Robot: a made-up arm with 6 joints.
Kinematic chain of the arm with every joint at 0, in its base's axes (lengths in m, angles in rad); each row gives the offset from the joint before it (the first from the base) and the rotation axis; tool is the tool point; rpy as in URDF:
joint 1: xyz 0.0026 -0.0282 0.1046 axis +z
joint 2: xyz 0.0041 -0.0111 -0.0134 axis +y
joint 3: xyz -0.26 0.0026 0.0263 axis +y
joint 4: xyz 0.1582 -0.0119 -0.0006 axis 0.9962 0 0.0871
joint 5: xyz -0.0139 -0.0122 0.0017 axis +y
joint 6: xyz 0.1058 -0.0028 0.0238 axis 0.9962 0 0.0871
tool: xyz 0.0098 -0.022 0.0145 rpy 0 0 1.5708
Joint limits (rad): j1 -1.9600..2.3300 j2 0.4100..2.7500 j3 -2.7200..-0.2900 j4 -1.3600..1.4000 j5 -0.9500..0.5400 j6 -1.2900..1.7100
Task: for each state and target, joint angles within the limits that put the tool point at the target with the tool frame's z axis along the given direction. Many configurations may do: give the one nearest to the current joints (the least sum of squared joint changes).
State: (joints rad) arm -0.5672 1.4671 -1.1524 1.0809 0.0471 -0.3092
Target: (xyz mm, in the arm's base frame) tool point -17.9 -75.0 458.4 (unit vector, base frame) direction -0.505 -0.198 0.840
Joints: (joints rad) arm -0.1468 0.6059 -1.4880 0.4016 0.3548 -0.0897
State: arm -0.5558 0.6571 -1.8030 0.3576 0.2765 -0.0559
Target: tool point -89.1 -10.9 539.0 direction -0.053 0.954 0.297
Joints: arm -0.5402 0.7586 -1.7811 -0.2046 -0.0787 -0.7103
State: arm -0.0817 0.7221 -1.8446 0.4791 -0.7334 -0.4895
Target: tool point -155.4 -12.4 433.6 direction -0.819 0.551 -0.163
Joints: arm -0.9608 0.5999 -1.3121 0.6618 -0.9500 -0.0555
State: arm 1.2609 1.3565 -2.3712 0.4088 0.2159 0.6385
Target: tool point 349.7 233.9 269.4 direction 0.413 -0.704 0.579
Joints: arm 0.8663 2.2284 -1.9748 0.5556 -0.4943 0.3878
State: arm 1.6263 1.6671 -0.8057 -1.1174 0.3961 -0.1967
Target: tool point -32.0 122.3 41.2 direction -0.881 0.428 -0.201
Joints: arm 1.9705 2.0765 -0.2971 -0.8765 0.0236 0.1697
